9 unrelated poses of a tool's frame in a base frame.
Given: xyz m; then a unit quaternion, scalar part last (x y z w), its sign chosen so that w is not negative.
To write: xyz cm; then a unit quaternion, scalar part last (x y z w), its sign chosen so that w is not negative. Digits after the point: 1 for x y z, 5 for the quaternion.
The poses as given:
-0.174, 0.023, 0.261, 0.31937, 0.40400, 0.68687, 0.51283
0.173, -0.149, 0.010, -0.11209, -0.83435, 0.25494, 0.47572
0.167, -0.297, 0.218, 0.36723, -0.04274, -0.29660, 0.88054
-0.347, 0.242, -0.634, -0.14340, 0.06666, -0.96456, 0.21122
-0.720, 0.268, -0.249, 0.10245, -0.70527, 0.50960, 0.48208
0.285, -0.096, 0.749, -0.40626, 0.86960, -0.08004, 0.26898
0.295, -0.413, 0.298, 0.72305, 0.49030, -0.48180, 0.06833
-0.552, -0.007, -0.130, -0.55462, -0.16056, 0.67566, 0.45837
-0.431, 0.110, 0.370, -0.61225, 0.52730, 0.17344, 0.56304
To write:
-17.4, 2.3, 26.1, 0.31937, 0.40400, 0.68687, 0.51283
17.3, -14.9, 1.0, -0.11209, -0.83435, 0.25494, 0.47572
16.7, -29.7, 21.8, 0.36723, -0.04274, -0.29660, 0.88054
-34.7, 24.2, -63.4, -0.14340, 0.06666, -0.96456, 0.21122
-72.0, 26.8, -24.9, 0.10245, -0.70527, 0.50960, 0.48208
28.5, -9.6, 74.9, -0.40626, 0.86960, -0.08004, 0.26898
29.5, -41.3, 29.8, 0.72305, 0.49030, -0.48180, 0.06833
-55.2, -0.7, -13.0, -0.55462, -0.16056, 0.67566, 0.45837
-43.1, 11.0, 37.0, -0.61225, 0.52730, 0.17344, 0.56304

